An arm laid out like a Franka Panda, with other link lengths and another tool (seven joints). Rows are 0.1 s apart.
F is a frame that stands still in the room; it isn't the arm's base.
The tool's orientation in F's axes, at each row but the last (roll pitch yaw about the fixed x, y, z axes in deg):
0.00, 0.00, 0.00
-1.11, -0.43, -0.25
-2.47, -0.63, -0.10
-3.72, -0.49, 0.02
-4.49, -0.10, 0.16
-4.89, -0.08, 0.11
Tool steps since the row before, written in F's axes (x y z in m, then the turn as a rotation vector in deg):
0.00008, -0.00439, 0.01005, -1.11, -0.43, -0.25
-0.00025, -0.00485, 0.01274, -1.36, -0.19, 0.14
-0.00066, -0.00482, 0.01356, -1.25, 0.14, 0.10
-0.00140, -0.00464, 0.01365, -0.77, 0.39, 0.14
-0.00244, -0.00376, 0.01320, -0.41, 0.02, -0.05
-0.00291, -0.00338, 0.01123, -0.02, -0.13, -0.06
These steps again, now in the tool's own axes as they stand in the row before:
0.00008, -0.00439, 0.01005, -1.11, -0.43, -0.25
-0.00013, -0.00510, 0.01264, -1.36, -0.20, 0.15
-0.00050, -0.00540, 0.01335, -1.25, 0.13, 0.12
-0.00128, -0.00552, 0.01333, -0.77, 0.38, 0.17
-0.00243, -0.00478, 0.01287, -0.41, 0.02, -0.05
-0.00290, -0.00432, 0.01091, -0.02, -0.12, -0.07

